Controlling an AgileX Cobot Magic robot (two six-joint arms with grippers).
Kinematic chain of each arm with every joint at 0, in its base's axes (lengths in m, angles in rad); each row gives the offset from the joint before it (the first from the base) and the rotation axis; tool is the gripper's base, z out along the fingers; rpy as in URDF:
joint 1: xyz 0 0 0.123 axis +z
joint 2: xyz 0 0 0 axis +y
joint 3: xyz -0.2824 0 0.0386 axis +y
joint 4: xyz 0.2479 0 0.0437 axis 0.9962 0 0.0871
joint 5: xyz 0 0 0 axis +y
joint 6: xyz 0.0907 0 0.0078 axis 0.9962 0 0.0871
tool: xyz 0 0 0 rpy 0 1.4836 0
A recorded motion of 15 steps. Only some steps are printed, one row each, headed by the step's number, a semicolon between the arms.
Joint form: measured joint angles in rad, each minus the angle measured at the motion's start. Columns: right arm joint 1, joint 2, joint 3, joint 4, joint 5, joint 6; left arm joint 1, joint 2, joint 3, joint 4, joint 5, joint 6.
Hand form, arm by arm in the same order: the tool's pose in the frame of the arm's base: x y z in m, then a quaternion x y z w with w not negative. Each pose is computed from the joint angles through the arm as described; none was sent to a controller.
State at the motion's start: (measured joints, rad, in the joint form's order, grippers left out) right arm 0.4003 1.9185 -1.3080 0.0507 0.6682 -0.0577; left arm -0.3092 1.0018 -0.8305 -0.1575 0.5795 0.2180
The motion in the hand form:
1: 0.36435 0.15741 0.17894 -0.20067 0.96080 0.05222 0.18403; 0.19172 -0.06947 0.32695 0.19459 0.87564 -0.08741 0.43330
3: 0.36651 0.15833 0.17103 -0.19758 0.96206 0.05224 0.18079; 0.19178 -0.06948 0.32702 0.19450 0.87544 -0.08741 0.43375
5: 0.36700 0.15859 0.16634 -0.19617 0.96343 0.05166 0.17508; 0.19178 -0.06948 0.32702 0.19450 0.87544 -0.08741 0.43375
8: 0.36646 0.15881 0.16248 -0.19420 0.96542 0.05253 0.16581; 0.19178 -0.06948 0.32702 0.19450 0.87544 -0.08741 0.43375
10: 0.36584 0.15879 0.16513 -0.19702 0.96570 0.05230 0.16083; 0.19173 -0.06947 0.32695 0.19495 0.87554 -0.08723 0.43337
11: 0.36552 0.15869 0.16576 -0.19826 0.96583 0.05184 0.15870; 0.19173 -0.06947 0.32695 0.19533 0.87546 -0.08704 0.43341
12: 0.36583 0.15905 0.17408 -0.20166 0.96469 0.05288 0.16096; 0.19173 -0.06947 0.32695 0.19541 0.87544 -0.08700 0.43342
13: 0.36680 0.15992 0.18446 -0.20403 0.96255 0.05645 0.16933; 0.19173 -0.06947 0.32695 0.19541 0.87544 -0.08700 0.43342
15: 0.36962 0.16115 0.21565 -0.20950 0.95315 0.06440 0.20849; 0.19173 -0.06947 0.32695 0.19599 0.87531 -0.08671 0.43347
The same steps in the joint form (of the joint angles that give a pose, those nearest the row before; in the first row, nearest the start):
1: 0.0005 0.0157 0.0000 0.0000 -0.0196 0.0122; 0.0000 0.0000 0.0000 0.0000 0.0000 0.0000
3: 0.0005 0.0368 0.0000 0.0011 -0.0343 0.0175; 0.0000 0.0000 0.0000 0.0000 -0.0010 0.0000
5: 0.0005 0.0486 0.0000 0.0020 -0.0345 0.0200; 0.0000 0.0000 0.0000 0.0000 -0.0010 0.0000
8: 0.0005 0.0575 0.0000 0.0090 -0.0253 0.0200; 0.0000 0.0000 0.0000 0.0000 -0.0010 0.0000
10: 0.0005 0.0536 -0.0067 0.0114 -0.0045 0.0136; 0.0000 0.0000 0.0000 -0.0001 -0.0001 0.0009
11: 0.0005 0.0525 -0.0083 0.0114 0.0027 0.0114; 0.0000 0.0000 0.0000 0.0000 -0.0001 0.0018
12: 0.0005 0.0396 -0.0235 0.0132 0.0261 0.0041; 0.0000 0.0000 0.0000 0.0000 -0.0001 0.0019
13: 0.0005 0.0241 -0.0414 0.0192 0.0417 -0.0041; 0.0000 0.0000 0.0000 0.0000 -0.0001 0.0019
15: -0.0003 -0.0245 -0.0861 0.0239 0.0540 -0.0201; 0.0000 0.0000 0.0000 0.0000 0.0000 0.0033

